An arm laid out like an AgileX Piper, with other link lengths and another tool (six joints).
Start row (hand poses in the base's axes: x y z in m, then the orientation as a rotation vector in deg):
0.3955 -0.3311 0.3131 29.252 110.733 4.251
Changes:
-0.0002 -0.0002 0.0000 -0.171 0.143 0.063
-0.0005 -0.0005 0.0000 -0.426 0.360 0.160
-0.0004 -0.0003 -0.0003 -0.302 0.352 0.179
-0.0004 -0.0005 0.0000 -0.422 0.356 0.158
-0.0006 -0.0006 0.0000 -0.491 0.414 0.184
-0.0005 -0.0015 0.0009 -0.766 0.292 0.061
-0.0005 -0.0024 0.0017 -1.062 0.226 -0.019
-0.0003 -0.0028 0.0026 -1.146 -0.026 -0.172
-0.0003 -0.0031 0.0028 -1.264 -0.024 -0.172
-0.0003 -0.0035 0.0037 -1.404 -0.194 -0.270
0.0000 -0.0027 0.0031 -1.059 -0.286 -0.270
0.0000 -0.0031 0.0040 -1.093 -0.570 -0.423
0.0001 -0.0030 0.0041 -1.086 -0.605 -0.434
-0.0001 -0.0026 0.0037 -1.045 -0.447 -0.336
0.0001 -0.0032 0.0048 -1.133 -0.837 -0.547
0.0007 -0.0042 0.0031 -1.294 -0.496 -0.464
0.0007 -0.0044 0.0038 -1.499 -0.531 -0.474
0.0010 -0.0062 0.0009 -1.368 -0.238 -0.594
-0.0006 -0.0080 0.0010 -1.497 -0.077 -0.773
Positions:
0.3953 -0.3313 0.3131 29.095 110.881 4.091
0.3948 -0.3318 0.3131 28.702 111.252 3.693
0.3944 -0.3321 0.3128 28.370 111.626 3.429
0.3940 -0.3326 0.3128 27.979 111.990 3.033
0.3934 -0.3332 0.3128 27.522 112.412 2.571
0.3929 -0.3347 0.3137 26.991 112.663 1.789
0.3924 -0.3371 0.3154 26.337 112.804 0.679
0.3921 -0.3399 0.3180 25.756 112.648 -0.552
0.3918 -0.3430 0.3208 25.097 112.475 -1.897
0.3915 -0.3465 0.3245 24.431 112.089 -3.399
0.3915 -0.3492 0.3276 23.987 111.639 -4.540
0.3915 -0.3523 0.3316 23.660 110.869 -5.744
0.3916 -0.3553 0.3357 23.347 110.056 -6.934
0.3915 -0.3579 0.3394 22.967 109.415 -8.051
0.3916 -0.3611 0.3442 22.730 108.334 -9.296
0.3923 -0.3653 0.3473 22.299 107.570 -10.706
0.3930 -0.3697 0.3511 21.738 106.726 -12.298
0.3940 -0.3759 0.3520 21.365 106.161 -13.909
0.3934 -0.3839 0.3530 21.058 105.690 -15.791

